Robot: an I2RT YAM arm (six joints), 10 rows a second.
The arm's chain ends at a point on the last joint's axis. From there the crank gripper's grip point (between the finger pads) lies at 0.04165 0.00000 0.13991 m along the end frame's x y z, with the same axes.
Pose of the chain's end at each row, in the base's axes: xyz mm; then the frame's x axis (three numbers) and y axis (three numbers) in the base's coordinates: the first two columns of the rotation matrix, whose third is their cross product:
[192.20 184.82 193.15 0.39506 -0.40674 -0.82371 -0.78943 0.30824 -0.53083]
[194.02 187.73 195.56 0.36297 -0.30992 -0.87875 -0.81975 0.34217 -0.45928]
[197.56 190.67 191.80 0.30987 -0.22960 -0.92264 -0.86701 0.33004 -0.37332]
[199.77 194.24 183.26 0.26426 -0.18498 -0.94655 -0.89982 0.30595 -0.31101]
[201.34 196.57 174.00 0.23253 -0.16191 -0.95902 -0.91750 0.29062 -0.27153]
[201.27 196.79 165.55 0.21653 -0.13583 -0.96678 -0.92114 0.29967 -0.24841]
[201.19 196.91 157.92 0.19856 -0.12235 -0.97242 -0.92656 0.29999 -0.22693]
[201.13 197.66 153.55 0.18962 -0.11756 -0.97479 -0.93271 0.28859 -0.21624]
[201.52 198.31 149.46 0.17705 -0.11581 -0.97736 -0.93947 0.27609 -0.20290]
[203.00 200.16 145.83 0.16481 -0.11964 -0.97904 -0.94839 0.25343 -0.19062]
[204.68 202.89 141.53 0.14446 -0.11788 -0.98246 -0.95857 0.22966 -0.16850]
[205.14 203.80 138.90 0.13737 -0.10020 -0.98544 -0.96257 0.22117 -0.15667]
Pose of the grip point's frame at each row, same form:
[274.39 288.20 130.96 0.39506 -0.40674 -0.82371 -0.78943 0.30824 -0.53083]
[271.12 298.93 140.79 0.36297 -0.30992 -0.87875 -0.81975 0.34217 -0.45928]
[265.06 309.21 139.83 0.30987 -0.22960 -0.92264 -0.86701 0.33004 -0.37332]
[259.34 317.20 131.86 0.26426 -0.18498 -0.94655 -0.89982 0.30595 -0.31101]
[256.17 321.77 122.73 0.23253 -0.16191 -0.95902 -0.91750 0.29062 -0.27153]
[255.54 323.25 116.86 0.21653 -0.13583 -0.96678 -0.92114 0.29967 -0.24841]
[254.16 324.18 109.89 0.19856 -0.12235 -0.97242 -0.92656 0.29999 -0.22693]
[251.94 325.71 105.27 0.18962 -0.11756 -0.97479 -0.93271 0.28859 -0.21624]
[249.93 326.98 100.37 0.17705 -0.11581 -0.97736 -0.93947 0.27609 -0.20290]
[247.77 329.48 95.02 0.16481 -0.11964 -0.97904 -0.94839 0.25343 -0.19062]
[245.04 333.15 89.44 0.14446 -0.11788 -0.98246 -0.95857 0.22966 -0.16850]
[243.55 335.35 88.61 0.13737 -0.10020 -0.98544 -0.96257 0.22117 -0.15667]

